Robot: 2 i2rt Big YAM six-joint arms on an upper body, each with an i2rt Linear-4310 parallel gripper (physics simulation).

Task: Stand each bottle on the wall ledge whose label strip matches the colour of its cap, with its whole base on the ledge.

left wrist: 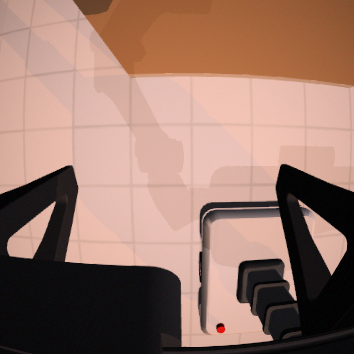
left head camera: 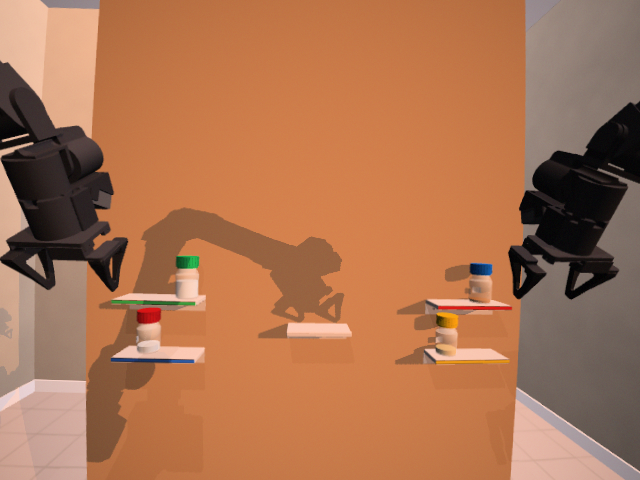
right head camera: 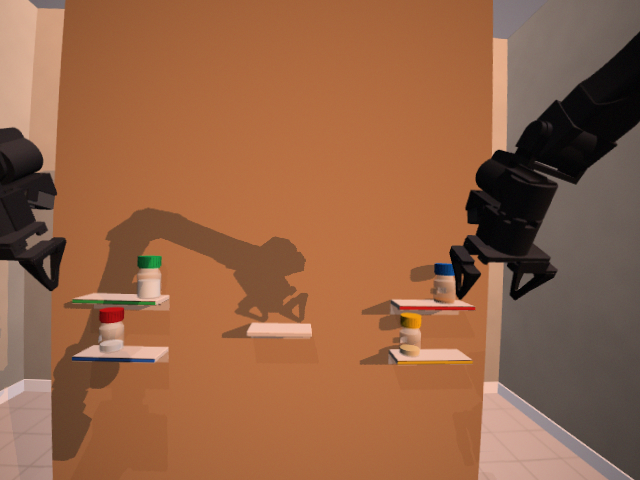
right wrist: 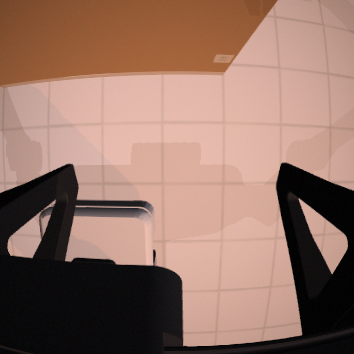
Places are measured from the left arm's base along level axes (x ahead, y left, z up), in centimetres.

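Pixels of known places: left gripper, between the fingertips: (left wrist: 176,175) (left head camera: 83,288) (right head camera: 23,287); right gripper, between the fingertips: (left head camera: 542,297) (right head camera: 485,297) (right wrist: 176,174).
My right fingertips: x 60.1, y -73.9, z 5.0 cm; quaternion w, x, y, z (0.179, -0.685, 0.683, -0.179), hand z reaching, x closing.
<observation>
For each thing: its middle in the pictures, then the offset to it from my right fingertips. "spot": a spot on its surface instead.
- green-capped bottle, middle of its body: (left head camera: 187,277) (right head camera: 149,276) dx +30.6, dy +69.1, dz -2.0 cm
- green-strip ledge, a spot on its surface: (left head camera: 139,299) (right head camera: 100,299) spot: dx +27.8, dy +79.5, dz -7.3 cm
- red-capped bottle, middle of its body: (left head camera: 148,330) (right head camera: 111,329) dx +31.4, dy +78.8, dz -16.0 cm
- blue-strip ledge, middle of its body: (left head camera: 160,354) (right head camera: 122,353) dx +30.7, dy +75.6, dz -21.8 cm
- blue-capped bottle, middle of its body: (right head camera: 444,283) (left head camera: 480,283) dx +30.5, dy -7.8, dz -2.0 cm
- red-strip ledge, middle of its body: (right head camera: 431,304) (left head camera: 467,304) dx +30.7, dy -4.4, dz -7.8 cm
- yellow-capped bottle, middle of its body: (right head camera: 410,334) (left head camera: 446,334) dx +31.0, dy +1.0, dz -16.0 cm
- yellow-strip ledge, middle of its body: (right head camera: 429,356) (left head camera: 465,356) dx +30.7, dy -4.4, dz -21.8 cm
- plain ledge, middle of its body: (left head camera: 318,329) (right head camera: 280,329) dx +30.7, dy +35.6, dz -14.8 cm
The green-capped bottle (left head camera: 187,279) (right head camera: 149,279) stands on the green-strip ledge (left head camera: 139,299) (right head camera: 103,298), upper left. The red-capped bottle (left head camera: 148,330) (right head camera: 111,329) stands on the blue-strip ledge (left head camera: 178,354) (right head camera: 142,353) below. The blue-capped bottle (left head camera: 480,283) (right head camera: 444,283) stands on the red-strip ledge (left head camera: 449,304) (right head camera: 413,304), upper right. The yellow-capped bottle (left head camera: 446,333) (right head camera: 410,333) stands on the yellow-strip ledge (left head camera: 480,355) (right head camera: 444,355) below. My left gripper (left head camera: 81,288) (left wrist: 176,175) is open and empty, left of the ledges. My right gripper (left head camera: 544,297) (right head camera: 487,297) (right wrist: 176,174) is open and empty, near the upper right ledge in the picture.
A plain ledge (left head camera: 318,330) (right head camera: 279,330) without a coloured strip juts from the middle of the orange wall (left head camera: 320,129) (right head camera: 279,129). Arm shadows fall on the wall. The robot's pale base (left wrist: 225,240) (right wrist: 115,240) stands on the tiled floor below.
</observation>
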